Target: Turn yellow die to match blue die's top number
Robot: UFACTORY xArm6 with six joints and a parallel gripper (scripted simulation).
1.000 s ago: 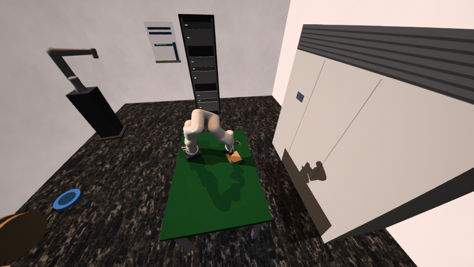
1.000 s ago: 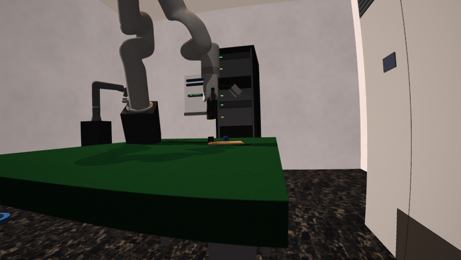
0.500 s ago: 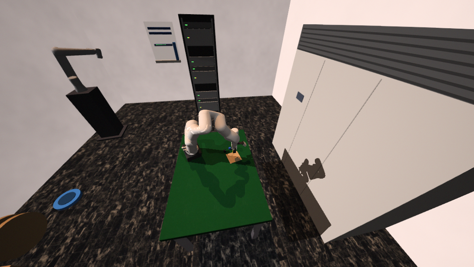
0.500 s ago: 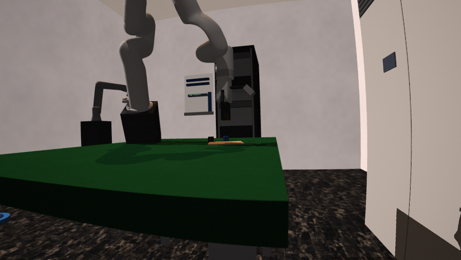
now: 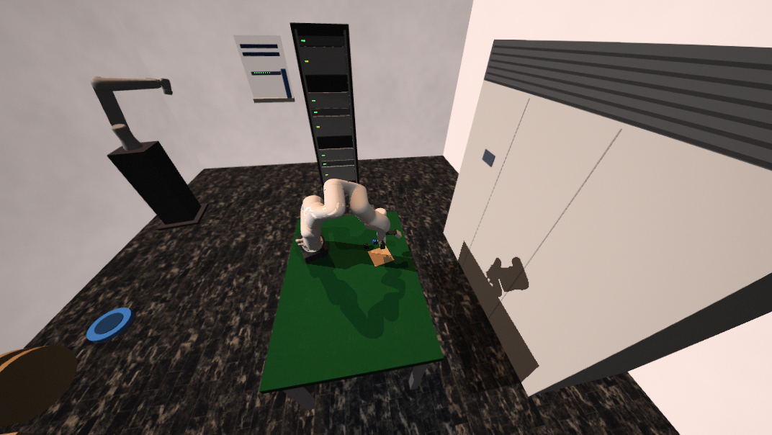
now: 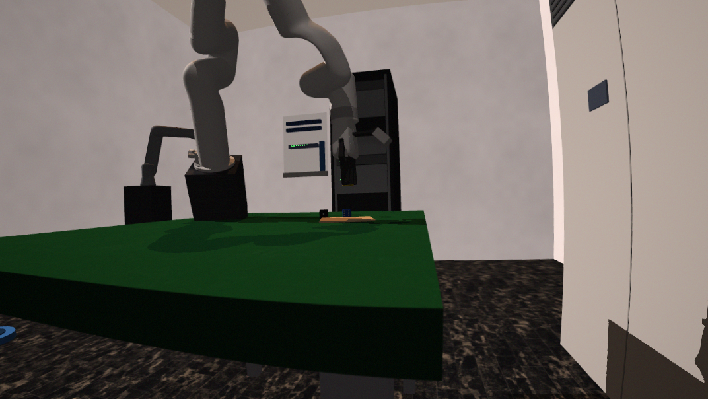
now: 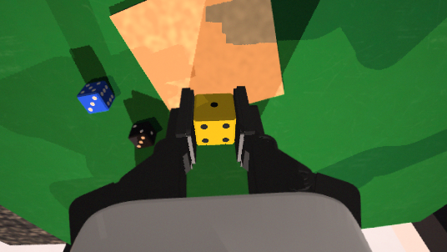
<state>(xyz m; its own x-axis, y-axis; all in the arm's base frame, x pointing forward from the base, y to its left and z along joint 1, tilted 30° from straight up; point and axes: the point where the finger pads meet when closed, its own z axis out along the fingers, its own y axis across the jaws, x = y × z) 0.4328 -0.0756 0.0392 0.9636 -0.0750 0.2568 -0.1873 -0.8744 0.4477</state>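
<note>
Right now my hand is 10 mm above the yellow die. Also, from my hand: black die: 110 mm to the left, 100 mm below, 90 mm behind; then blue die: 140 mm to the left, 100 mm below, 20 mm behind; then mat: 110 mm below, 10 mm behind.
</note>
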